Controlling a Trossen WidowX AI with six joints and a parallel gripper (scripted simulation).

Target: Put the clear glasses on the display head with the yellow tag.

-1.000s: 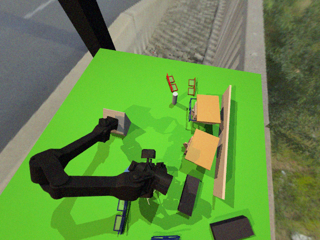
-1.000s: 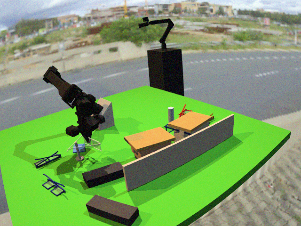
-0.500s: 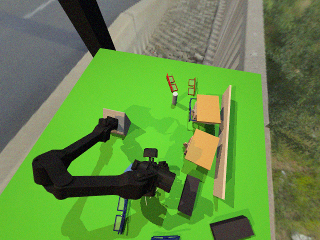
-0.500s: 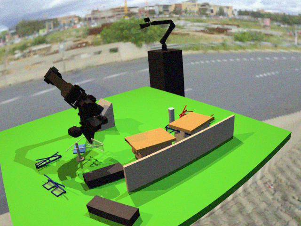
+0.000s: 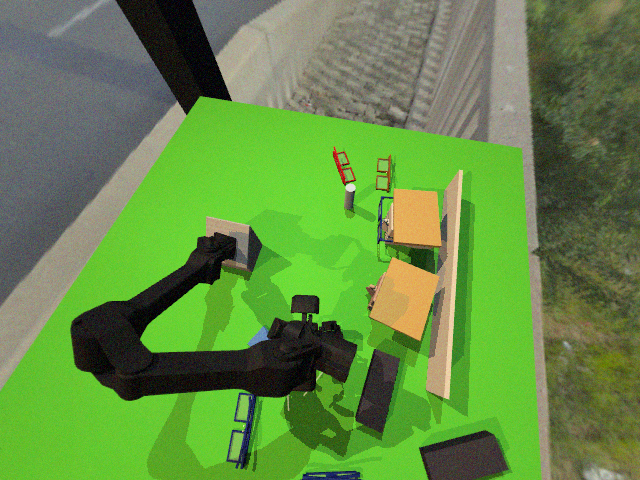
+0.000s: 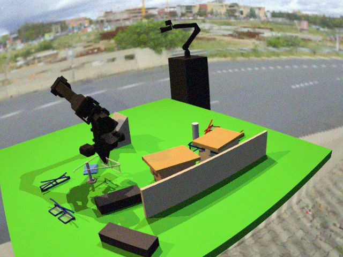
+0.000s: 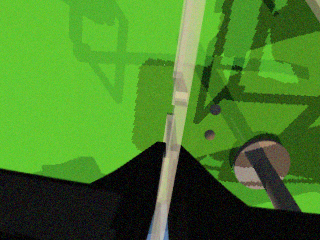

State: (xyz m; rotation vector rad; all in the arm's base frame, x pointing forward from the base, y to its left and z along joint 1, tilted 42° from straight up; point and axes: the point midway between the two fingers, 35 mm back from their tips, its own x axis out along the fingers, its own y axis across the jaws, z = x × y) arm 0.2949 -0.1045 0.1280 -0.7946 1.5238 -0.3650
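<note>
My gripper tip is 110 mm past the blue tile, 60 mm above it and 40 mm to the left of it. Also, from my gripper tip: post 80 mm to the right, 40 mm below, 10 mm behind; then brown display head 170 mm to the left, 170 mm ahead; then beige wall 300 mm ahead, 280 mm to the left.
</note>
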